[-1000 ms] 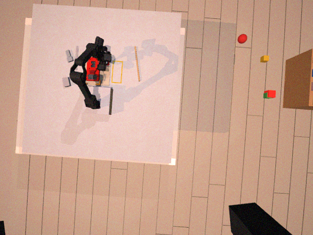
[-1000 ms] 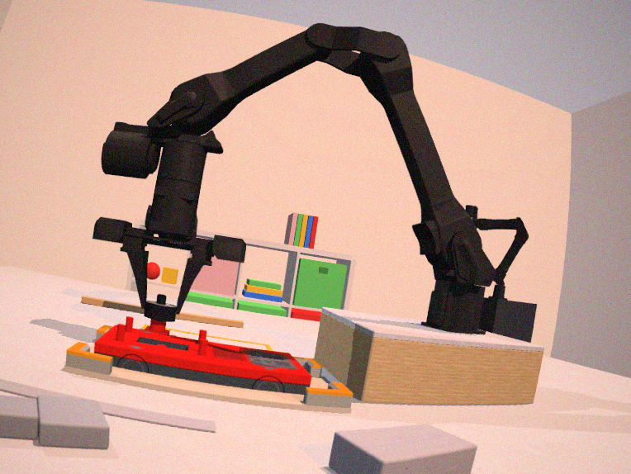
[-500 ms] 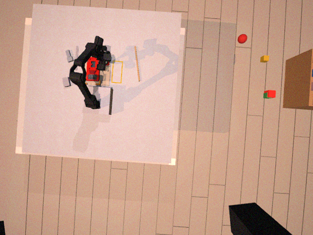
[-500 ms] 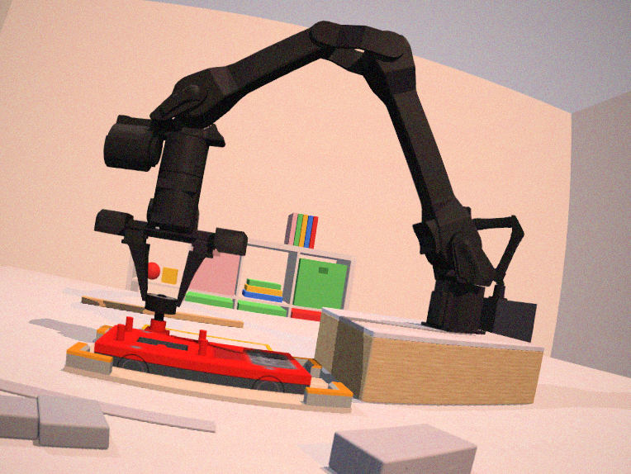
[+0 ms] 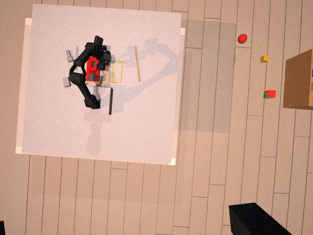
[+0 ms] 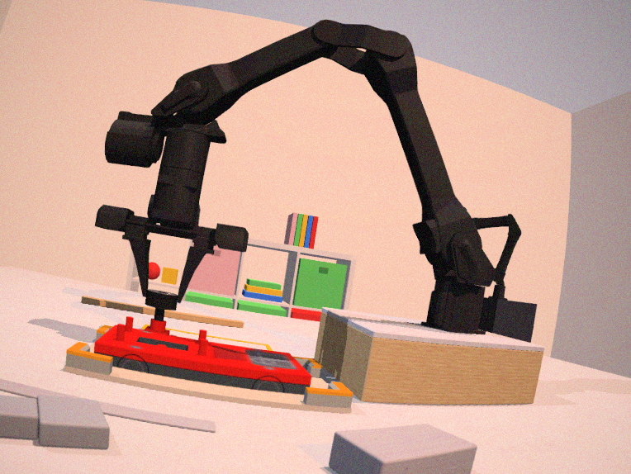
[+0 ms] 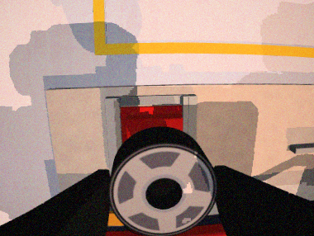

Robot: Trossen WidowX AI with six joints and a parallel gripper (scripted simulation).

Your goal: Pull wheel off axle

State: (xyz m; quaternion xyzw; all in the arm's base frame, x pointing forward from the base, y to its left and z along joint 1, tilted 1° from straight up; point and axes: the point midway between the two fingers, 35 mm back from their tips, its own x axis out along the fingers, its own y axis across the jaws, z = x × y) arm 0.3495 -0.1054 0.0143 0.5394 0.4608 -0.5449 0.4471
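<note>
Right now my gripper tip is 2 cm above the black axle. Also, from my gripper tip: thin wooden strip (3 cm behind, 26 cm to the right, 5 cm below); then wheel (right at my gripper tip).
</note>
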